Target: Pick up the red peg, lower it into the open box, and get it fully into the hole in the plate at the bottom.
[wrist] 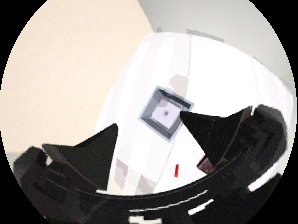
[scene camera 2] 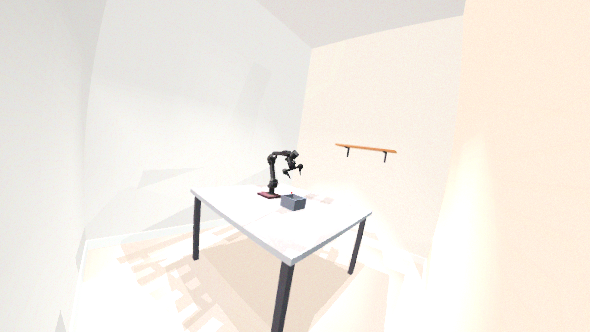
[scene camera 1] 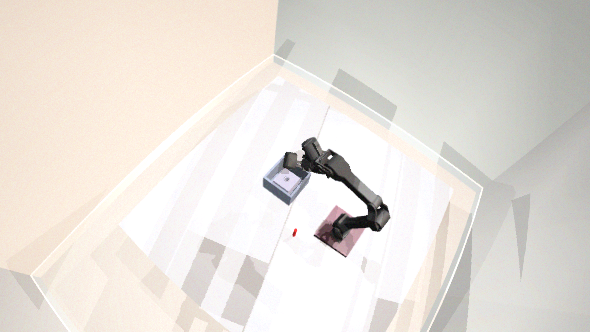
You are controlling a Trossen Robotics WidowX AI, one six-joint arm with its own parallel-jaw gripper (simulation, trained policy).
Note:
In view: my gripper (wrist: 149, 120) and a grey box (scene camera 1: 304, 176).
The grey box shows as well in the wrist view (wrist: 159, 93).

